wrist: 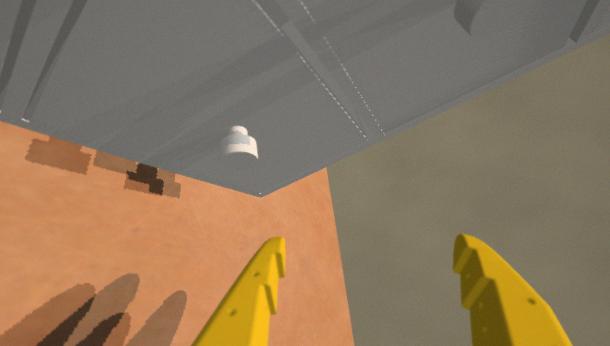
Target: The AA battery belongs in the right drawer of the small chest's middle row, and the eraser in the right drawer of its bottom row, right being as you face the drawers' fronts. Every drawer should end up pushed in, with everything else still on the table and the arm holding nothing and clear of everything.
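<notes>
The grey chest fills the upper part of the wrist view, seen at a slant. A white knob stands out from the drawer front near the chest's lowest corner in the picture, which looks like the right drawer of the bottom row. That front looks flush with its neighbour across the seam. A darker knob-like shape is cut off at the top right. My gripper is open with a wide gap between its yellow jaws, below the chest corner in the picture, touching nothing visible. The AA battery and the eraser do not show.
The orange table top lies at the left and below the chest, with shadows of the jaws and chest on it. Its edge runs down the middle of the view. A plain olive-grey surface lies beyond it at the right.
</notes>
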